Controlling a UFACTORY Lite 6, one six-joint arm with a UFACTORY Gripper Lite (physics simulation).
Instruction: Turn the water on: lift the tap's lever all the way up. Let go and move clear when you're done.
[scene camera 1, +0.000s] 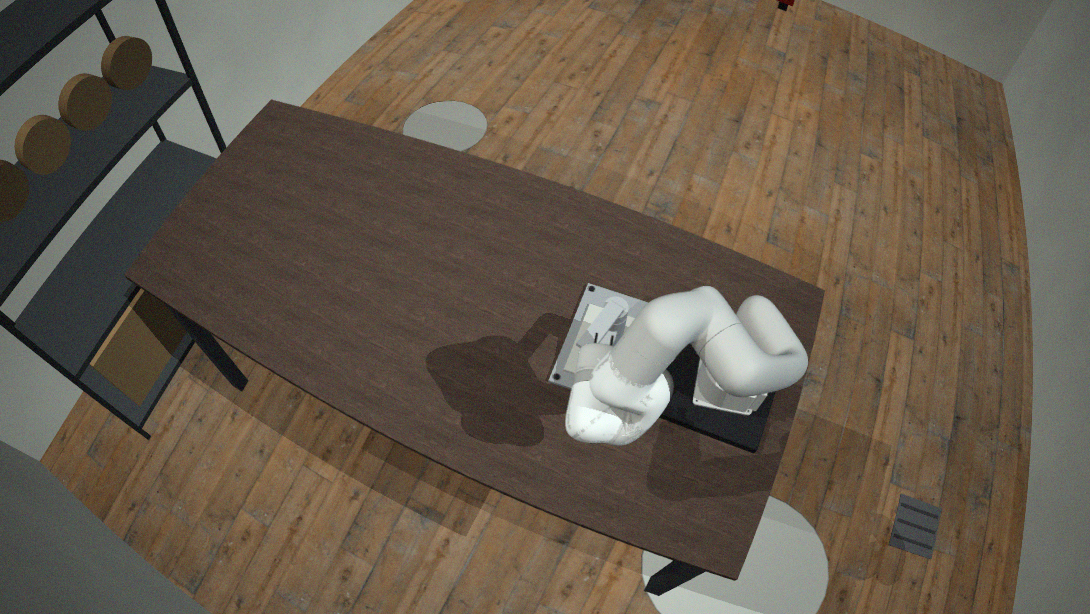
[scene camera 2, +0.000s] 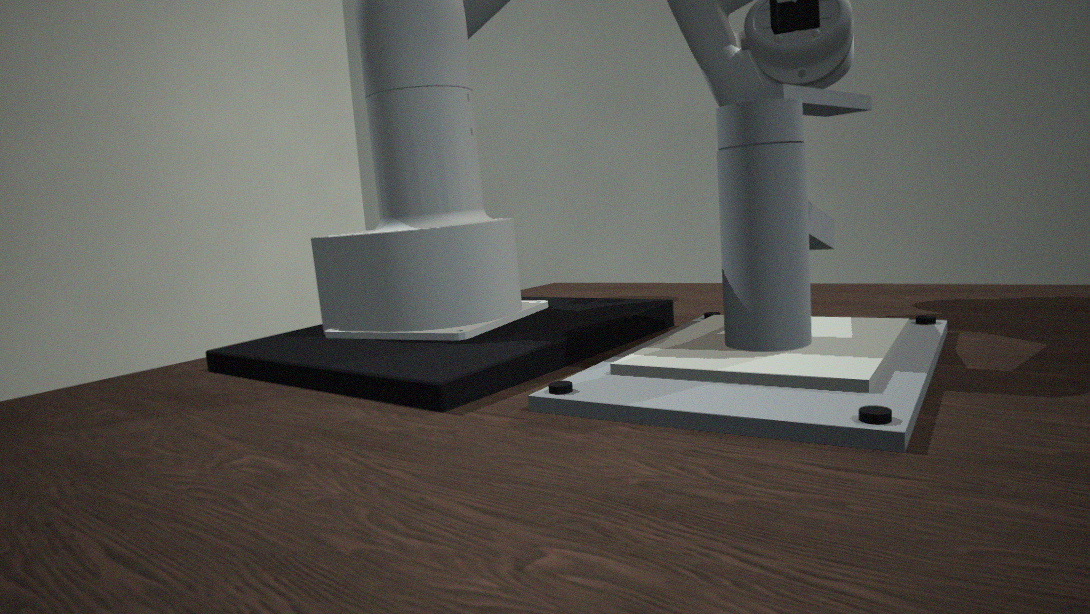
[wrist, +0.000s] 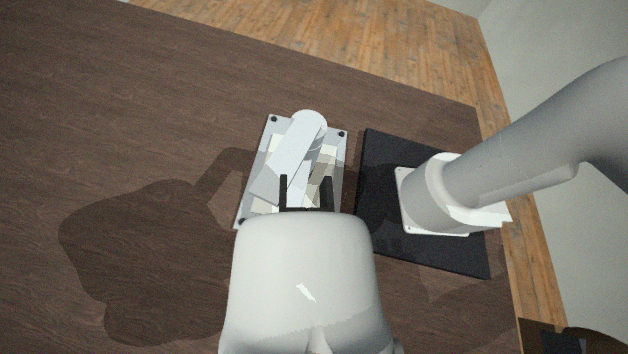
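Where they show: hand, its tool point: (scene camera 1: 603, 341) (scene camera 2: 794, 11) (wrist: 304, 195); arm's base, origin of its link: (scene camera 2: 444, 321) (wrist: 428, 200).
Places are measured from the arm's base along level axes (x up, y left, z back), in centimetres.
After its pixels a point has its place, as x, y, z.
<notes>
The tap is a grey column (scene camera 2: 765, 244) @(5.3, -6.0, -25.7) with a short spout (scene camera 2: 821, 228) @(5.5, 4.3, -27.5), standing on a pale plate (scene camera 1: 565, 364) @(-1.1, 3.2, -32.6) (scene camera 2: 724, 404) @(-1.1, -14.2, -25.2) (wrist: 284, 125) @(-1.1, -14.0, -29.0). Its flat lever (scene camera 1: 607, 320) @(13.7, 0.0, -26.2) (scene camera 2: 839, 99) @(13.2, 1.7, -29.0) (wrist: 295, 145) @(13.7, 0.2, -26.6) sits on top and lies about level, in its low position. My gripper (scene camera 1: 604, 338) @(20.2, 8.0, -25.9) (wrist: 306, 180) @(20.2, 8.0, -25.9) is shut and holds nothing; a fixed gap shows between its black fingers, whose bases meet. In the wrist view the fingers overlap the lever's free end. In scene camera 2 the gripper (scene camera 2: 794, 15) faces the camera above the lever's height; contact with the lever cannot be told.
The arm's black base pad (scene camera 1: 732, 430) @(0.2, 10.4, 3.3) (scene camera 2: 381, 373) @(-0.3, -14.8, -6.3) (wrist: 382, 145) @(-0.2, -11.6, -8.1) lies beside the tap's plate on the dark wooden table (scene camera 1: 343, 228) @(-1.9, -18.0, -91.7). The arm (scene camera 1: 663, 335) @(43.1, 17.7, -17.9) arches over the gap between them. A shelf unit (scene camera 1: 183, 61) stands beyond the table's far left end.
</notes>
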